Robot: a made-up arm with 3 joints.
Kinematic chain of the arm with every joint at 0, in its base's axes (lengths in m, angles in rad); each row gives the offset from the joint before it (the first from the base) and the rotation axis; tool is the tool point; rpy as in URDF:
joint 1: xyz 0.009 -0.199 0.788 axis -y
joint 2: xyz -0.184 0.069 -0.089 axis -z
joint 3: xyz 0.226 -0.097 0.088 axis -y
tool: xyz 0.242 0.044 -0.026 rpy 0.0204 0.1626 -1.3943
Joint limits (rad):
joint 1: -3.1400..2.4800
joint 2: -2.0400..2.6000
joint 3: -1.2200..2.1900
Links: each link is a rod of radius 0.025 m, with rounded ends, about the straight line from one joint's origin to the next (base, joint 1, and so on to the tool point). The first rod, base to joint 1, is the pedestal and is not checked.
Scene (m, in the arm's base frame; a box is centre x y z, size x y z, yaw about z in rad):
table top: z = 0
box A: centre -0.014 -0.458 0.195 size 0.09 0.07 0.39 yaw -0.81
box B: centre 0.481 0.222 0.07 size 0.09 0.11 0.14 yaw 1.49
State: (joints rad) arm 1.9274 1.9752 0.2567
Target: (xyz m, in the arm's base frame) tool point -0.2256 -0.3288 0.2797
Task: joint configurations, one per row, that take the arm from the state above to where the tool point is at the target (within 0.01 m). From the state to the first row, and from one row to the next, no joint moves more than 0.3 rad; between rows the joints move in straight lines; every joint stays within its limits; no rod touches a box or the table.
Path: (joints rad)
1: 1.9375 2.1835 0.2677
2: 1.9476 2.3917 0.2787
3: 1.9577 2.6000 0.2897
4: 1.7881 2.5639 0.4905
5: 1.6185 2.5277 0.6912
6: 1.4488 2.4916 0.8919

